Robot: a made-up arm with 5 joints. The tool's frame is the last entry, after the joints.
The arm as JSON. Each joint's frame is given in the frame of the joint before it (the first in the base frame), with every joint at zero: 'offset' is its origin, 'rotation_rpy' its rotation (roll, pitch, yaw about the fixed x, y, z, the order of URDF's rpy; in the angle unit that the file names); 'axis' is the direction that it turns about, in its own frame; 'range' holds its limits. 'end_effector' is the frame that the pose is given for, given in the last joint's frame.
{
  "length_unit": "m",
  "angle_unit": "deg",
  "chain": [
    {
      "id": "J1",
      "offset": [
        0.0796,
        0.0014,
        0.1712
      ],
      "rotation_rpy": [
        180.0,
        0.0,
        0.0
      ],
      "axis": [
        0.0,
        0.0,
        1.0
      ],
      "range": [
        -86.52,
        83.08
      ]
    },
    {
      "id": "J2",
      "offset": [
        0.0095,
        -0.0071,
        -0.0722
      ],
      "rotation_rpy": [
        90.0,
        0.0,
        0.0
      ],
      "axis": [
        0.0,
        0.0,
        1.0
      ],
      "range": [
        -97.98,
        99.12
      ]
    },
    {
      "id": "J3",
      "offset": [
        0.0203,
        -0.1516,
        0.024
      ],
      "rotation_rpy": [
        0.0,
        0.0,
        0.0
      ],
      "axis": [
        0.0,
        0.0,
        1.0
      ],
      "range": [
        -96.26,
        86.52
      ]
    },
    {
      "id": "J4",
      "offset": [
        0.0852,
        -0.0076,
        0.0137
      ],
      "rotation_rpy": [
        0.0,
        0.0,
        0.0
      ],
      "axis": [
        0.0,
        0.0,
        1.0
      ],
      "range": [
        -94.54,
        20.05
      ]
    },
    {
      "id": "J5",
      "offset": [
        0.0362,
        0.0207,
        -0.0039
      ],
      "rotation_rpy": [
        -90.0,
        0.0,
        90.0
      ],
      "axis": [
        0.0,
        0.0,
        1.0
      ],
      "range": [
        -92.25,
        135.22
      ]
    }
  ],
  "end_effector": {
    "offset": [
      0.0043,
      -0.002,
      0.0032
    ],
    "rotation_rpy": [
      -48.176,
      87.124,
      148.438
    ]
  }
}
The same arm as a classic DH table. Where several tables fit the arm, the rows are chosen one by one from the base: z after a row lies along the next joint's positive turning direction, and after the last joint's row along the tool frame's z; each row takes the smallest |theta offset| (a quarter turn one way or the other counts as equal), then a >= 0, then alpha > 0; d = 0 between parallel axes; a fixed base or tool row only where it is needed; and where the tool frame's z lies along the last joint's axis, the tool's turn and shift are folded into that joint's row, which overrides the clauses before.
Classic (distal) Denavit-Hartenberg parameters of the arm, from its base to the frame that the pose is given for. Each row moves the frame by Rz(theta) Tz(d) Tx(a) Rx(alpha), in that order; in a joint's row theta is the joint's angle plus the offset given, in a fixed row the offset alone. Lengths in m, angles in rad.
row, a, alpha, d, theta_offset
base (fixed), 0.0796, 3.1416, 0, 0.0176
J1, 0.0095, 1.5708, -0.2434, 0.0176
J2, 0.153, 0, 0, -1.4377
J3, 0.0855, 0, 0, 1.3487
J4, -0.0207, 1.5708, 0.0409, -1.4818
J5, -0.0031, -1.5373, -0.0329, -1.2802
tool (fixed), 0, 0, -0.0035, 1.5334
Joint limits (rad, base to tool): -1.5101..1.45 -1.7101..1.73 -1.6801..1.5101 -1.65..0.3499 -1.6101..2.36

